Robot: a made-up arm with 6 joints.
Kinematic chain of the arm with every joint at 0, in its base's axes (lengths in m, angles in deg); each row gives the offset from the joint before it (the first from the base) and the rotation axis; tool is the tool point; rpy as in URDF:
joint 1: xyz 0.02 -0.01 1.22 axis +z
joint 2: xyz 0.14 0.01 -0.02 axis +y
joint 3: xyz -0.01 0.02 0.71 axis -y
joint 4: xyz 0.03 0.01 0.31 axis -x
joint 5: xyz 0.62 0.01 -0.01 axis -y
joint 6: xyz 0.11 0 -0.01 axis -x
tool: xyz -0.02 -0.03 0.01 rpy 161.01 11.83 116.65
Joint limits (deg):
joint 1: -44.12..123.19
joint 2: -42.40..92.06
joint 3: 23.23..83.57
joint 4: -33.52..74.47
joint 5: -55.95..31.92
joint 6: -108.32..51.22
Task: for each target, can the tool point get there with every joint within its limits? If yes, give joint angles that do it. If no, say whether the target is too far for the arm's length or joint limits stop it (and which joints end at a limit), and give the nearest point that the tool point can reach.
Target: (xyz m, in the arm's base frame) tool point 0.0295 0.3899 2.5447
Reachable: yes | joints 84.10 -10.78 28.79 -10.04 -36.67 2.17
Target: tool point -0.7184 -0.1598 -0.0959
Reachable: no: joint limits stop it (at a limit: joint 1, joint 2, joint 3, joint 6) | nearest point -0.7616 1.0236 0.6348 | short by 1.391 m
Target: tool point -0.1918 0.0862 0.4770
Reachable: no: joint limits stop it (at a limit: joint 1, joint 2, joint 3, joint 5, joint 6) | nearest point -0.7200 1.0339 0.6364 | short by 1.097 m
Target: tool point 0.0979 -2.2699 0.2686
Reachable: no: too far | nearest point 0.9612 -1.0073 0.6575 | short by 1.578 m
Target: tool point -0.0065 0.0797 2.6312
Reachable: yes | joints 69.99 -13.96 49.20 -20.95 -26.20 -61.28
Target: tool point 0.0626 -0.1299 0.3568
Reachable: no: joint limits stop it (at a limit: joint 1, joint 2, joint 3, joint 5, joint 6) | nearest point 0.9602 -0.8773 0.6364 | short by 1.201 m
